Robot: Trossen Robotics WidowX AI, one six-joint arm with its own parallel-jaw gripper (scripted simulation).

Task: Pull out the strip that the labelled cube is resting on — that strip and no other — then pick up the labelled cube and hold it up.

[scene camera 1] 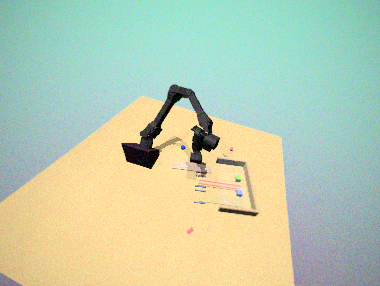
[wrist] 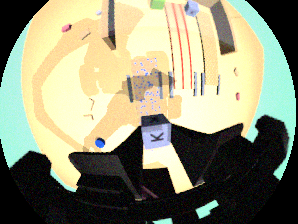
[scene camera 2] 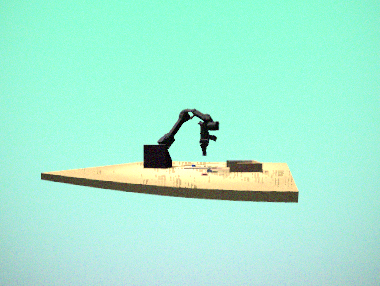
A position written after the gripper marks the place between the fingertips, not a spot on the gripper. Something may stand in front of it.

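A pale speckled strip (wrist: pixel 145 71) is part of the scene, and so is a labelled cube (wrist: pixel 157 130), which is carried by the gripper (wrist: pixel 153 126).
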